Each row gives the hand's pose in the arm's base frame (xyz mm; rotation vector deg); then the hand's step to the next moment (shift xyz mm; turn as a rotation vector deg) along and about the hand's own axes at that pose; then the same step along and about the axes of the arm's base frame.
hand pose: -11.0 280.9 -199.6 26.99 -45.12 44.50
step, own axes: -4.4 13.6 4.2 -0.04 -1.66 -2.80
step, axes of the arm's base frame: -14.3 4.0 0.5 2.51 0.71 -1.94
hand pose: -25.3 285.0 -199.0 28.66 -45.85 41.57
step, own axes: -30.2 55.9 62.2 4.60 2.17 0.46
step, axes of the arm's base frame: -84.9 -15.4 21.3 0.39 2.91 4.18
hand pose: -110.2 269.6 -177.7 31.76 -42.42 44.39
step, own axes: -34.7 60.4 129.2 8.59 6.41 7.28
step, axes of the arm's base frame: -113.8 -66.6 64.4 -3.57 2.46 12.21
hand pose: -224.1 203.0 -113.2 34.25 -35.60 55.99
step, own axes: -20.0 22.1 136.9 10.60 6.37 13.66
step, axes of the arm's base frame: -56.2 -98.3 82.5 -4.01 -0.93 17.96
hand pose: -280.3 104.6 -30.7 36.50 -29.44 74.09
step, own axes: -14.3 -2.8 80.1 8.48 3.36 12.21
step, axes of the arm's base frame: -0.1 -65.7 48.1 -1.51 -1.88 15.05
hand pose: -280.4 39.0 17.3 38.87 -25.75 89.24
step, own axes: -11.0 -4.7 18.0 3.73 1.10 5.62
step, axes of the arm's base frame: 7.5 -19.5 5.7 -0.25 -0.95 6.76
